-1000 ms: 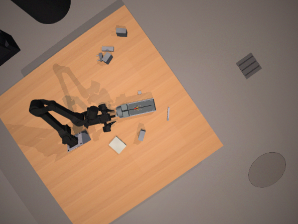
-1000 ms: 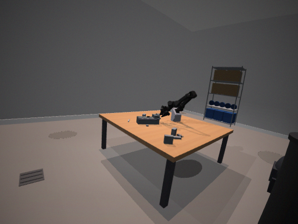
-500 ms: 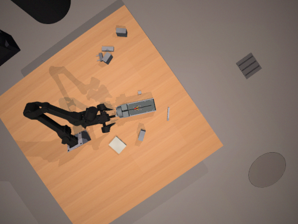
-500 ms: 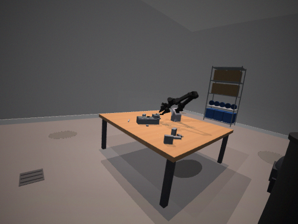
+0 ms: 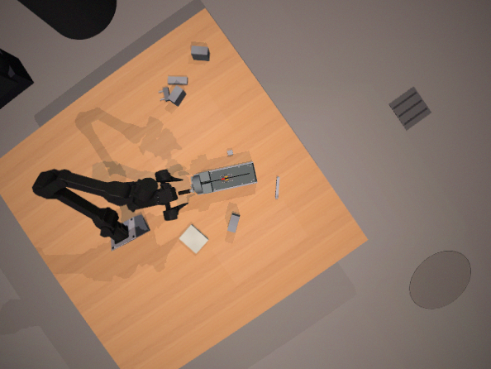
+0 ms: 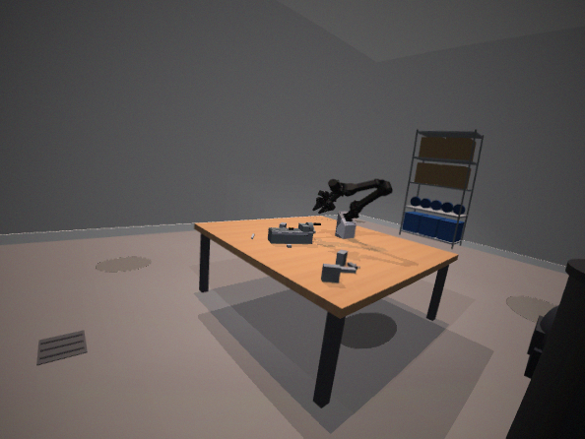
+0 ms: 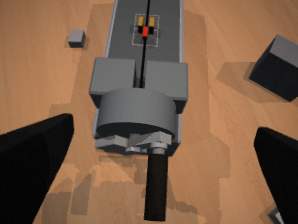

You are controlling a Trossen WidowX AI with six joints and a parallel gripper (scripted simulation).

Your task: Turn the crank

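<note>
Right now the red pointer is 150 mm ahead of my gripper tip, 110 mm below it and 20 mm to the right of it. From my gripper tip the other things lie so: white square plate: 190 mm to the right, 180 mm below, 100 mm behind; small grey cube: 220 mm ahead, 180 mm below, 70 mm to the left; dark crank handle: 80 mm below, 20 mm behind, 10 mm to the left.
</note>
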